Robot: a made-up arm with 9 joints. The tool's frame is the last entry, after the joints. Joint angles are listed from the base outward.
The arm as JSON. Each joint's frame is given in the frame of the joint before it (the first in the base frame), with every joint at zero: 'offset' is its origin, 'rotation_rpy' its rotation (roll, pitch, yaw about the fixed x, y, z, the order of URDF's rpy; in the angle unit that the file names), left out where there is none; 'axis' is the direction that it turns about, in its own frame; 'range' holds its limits. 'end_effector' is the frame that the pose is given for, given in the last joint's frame.
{
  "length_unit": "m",
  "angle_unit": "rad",
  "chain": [
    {
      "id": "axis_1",
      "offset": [
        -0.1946,
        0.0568,
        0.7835
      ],
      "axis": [
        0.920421,
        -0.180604,
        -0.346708
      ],
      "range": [
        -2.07,
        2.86
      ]
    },
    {
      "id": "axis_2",
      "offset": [
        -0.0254,
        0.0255,
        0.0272
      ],
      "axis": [
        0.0,
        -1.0,
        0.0
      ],
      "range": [
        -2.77,
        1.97
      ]
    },
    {
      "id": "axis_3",
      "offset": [
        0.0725,
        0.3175,
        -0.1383
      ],
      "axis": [
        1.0,
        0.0,
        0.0
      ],
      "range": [
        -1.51,
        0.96
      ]
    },
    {
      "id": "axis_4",
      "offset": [
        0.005,
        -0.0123,
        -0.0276
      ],
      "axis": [
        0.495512,
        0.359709,
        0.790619
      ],
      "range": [
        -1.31,
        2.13
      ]
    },
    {
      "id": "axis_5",
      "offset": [
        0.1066,
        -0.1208,
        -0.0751
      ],
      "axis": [
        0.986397,
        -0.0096,
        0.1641
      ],
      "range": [
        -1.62,
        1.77
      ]
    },
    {
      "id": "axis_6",
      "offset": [
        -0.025,
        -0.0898,
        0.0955
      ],
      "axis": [
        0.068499,
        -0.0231,
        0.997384
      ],
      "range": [
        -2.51,
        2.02
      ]
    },
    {
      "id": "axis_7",
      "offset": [
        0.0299,
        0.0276,
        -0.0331
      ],
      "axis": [
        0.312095,
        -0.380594,
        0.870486
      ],
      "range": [
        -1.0,
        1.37
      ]
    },
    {
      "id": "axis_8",
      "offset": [
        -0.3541,
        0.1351,
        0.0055
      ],
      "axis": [
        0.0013,
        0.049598,
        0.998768
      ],
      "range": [
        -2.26,
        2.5
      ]
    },
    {
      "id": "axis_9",
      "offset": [
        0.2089,
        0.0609,
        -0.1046
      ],
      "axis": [
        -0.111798,
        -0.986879,
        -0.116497
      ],
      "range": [
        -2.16,
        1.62
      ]
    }
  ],
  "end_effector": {
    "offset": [
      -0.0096,
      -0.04,
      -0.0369
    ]
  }
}
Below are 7 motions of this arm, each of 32 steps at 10 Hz.
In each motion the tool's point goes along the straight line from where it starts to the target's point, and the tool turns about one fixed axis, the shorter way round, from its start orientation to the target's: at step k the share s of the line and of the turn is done. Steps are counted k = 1, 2, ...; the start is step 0. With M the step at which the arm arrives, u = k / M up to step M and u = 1 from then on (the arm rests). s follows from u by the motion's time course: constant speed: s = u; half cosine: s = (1 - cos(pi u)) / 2; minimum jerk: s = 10 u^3 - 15 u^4 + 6 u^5.
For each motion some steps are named. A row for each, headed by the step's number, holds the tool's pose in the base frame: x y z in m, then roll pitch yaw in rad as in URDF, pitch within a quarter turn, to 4 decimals.
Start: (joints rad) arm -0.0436 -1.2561 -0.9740 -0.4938 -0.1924 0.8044 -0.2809 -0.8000 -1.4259
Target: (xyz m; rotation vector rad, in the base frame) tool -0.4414 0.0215 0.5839 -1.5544 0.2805 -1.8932
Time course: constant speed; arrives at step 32
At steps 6, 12, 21, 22, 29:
6: -0.2873 0.1885 0.8651 -1.9608 0.0480 -1.5292
12: -0.3229 0.1499 0.8002 -1.7996 -0.1768 -1.4870
21: -0.3762 0.0921 0.7029 -1.5497 -0.5192 -1.4943
22: -0.3821 0.0857 0.6920 -1.5189 -0.5569 -1.5014
29: -0.4236 0.0408 0.6163 -1.2617 -0.8115 -1.6044

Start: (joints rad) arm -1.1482 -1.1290 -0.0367 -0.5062 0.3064 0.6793 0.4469 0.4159 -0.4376
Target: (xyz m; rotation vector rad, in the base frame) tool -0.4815 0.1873 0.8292 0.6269 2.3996 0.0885
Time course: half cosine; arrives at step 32
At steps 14, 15, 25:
14: -0.5738 0.1187 0.8030 2.4694 0.9519 2.8305
15: -0.5663 0.1243 0.8051 2.5028 0.9217 2.8113
25: -0.4990 0.1743 0.8242 2.7959 0.6719 2.6062

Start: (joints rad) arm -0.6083 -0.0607 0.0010 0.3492 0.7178 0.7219 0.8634 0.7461 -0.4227
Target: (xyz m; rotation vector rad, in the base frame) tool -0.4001 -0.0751 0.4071 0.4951 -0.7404 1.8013
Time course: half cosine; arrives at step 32
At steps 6, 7, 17, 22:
6: -0.4008 -0.1111 0.3747 -0.0832 -0.5736 2.5458
7: -0.4008 -0.1100 0.3757 -0.0919 -0.5761 2.5294
17: -0.4004 -0.0929 0.3911 -0.2166 -0.6275 2.2858
22: -0.4003 -0.0838 0.3992 -0.2769 -0.6641 2.1571

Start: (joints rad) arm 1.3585 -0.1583 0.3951 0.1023 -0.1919 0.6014 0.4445 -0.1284 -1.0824
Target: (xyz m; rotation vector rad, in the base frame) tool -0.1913 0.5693 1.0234 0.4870 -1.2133 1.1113
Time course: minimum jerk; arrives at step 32
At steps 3, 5, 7, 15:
3: -0.1101 0.4447 0.8707 0.9066 -0.6886 0.9306
5: -0.1120 0.4476 0.8742 0.8859 -0.7034 0.9320
7: -0.1155 0.4530 0.8809 0.8452 -0.7318 0.9358
15: -0.1456 0.4992 0.9375 0.4337 -0.9592 1.0523

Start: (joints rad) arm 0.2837 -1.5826 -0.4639 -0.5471 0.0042 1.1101 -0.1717 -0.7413 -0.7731
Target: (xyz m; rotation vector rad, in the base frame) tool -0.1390 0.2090 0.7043 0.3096 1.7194 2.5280
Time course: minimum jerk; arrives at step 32
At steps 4, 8, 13, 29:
4: -0.3089 0.0653 0.9170 2.9859 1.1595 -2.7569
8: -0.2938 0.0781 0.8981 2.6337 1.1011 -3.0284
13: -0.2550 0.1109 0.8495 2.0656 0.8331 2.9034
29: -0.1402 0.2080 0.7058 1.2148 -0.1183 2.9653

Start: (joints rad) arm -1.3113 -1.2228 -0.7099 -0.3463 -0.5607 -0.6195 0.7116 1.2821 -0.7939
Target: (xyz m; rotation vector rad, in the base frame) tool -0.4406 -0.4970 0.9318 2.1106 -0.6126 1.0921
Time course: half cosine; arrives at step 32
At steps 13, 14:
13: -0.5496 -0.2324 0.8700 2.6495 -0.6556 -1.2713
14: -0.5416 -0.2519 0.8746 2.6540 -0.6830 -1.2053

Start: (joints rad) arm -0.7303 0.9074 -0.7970 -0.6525 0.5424 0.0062 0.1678 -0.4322 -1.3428
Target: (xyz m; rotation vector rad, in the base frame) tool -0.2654 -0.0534 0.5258 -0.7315 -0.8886 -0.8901
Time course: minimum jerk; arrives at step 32
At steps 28, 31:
28: -0.2639 -0.0504 0.5270 -0.3758 -1.0606 -0.7583
31: -0.2654 -0.0533 0.5258 -0.3619 -1.0728 -0.7805

